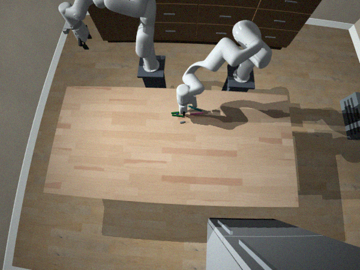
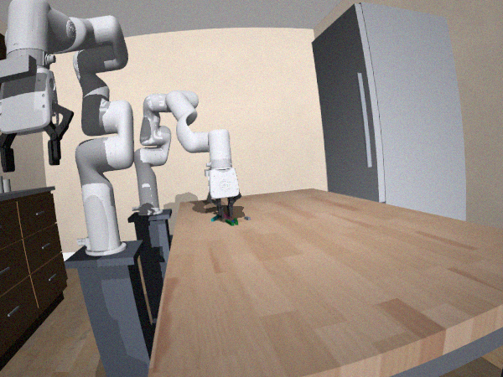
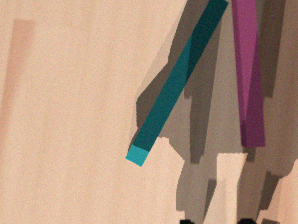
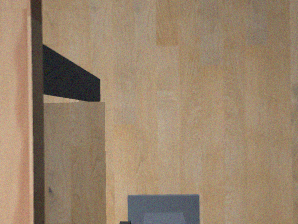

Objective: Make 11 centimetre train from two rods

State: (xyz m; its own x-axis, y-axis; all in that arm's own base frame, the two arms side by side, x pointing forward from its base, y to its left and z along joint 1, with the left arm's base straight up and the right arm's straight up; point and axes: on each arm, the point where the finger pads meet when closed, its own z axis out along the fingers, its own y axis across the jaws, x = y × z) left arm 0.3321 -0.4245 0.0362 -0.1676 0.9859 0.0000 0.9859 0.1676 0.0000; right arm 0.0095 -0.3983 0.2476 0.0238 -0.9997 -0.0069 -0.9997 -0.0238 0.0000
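Note:
Now: left hand 4 cm to the left of the small blue rod, 3 cm above it and 2 cm short of it. From my left hand the other things lie so: short grey rod 7 cm ahead, 3 cm below; pink rod 10 cm to the left, 3 cm below; turquoise rod 8 cm to the left, 4 cm behind, 3 cm below.

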